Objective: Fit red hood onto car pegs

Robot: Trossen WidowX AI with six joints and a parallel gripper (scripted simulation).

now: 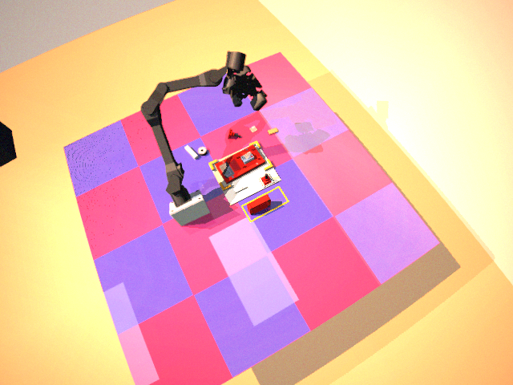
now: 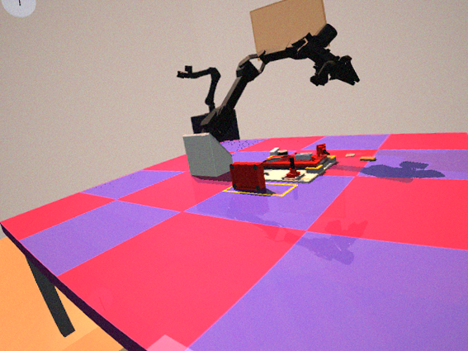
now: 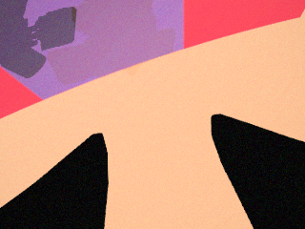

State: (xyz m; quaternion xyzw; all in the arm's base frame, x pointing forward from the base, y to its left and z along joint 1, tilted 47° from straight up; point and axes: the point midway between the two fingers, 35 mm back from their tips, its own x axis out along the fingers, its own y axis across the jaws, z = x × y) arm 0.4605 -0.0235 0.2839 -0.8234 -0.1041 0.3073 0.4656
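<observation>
Right now my gripper tip is 24 cm past the red hood, 34 cm to the left of it and 21 cm above it.
</observation>
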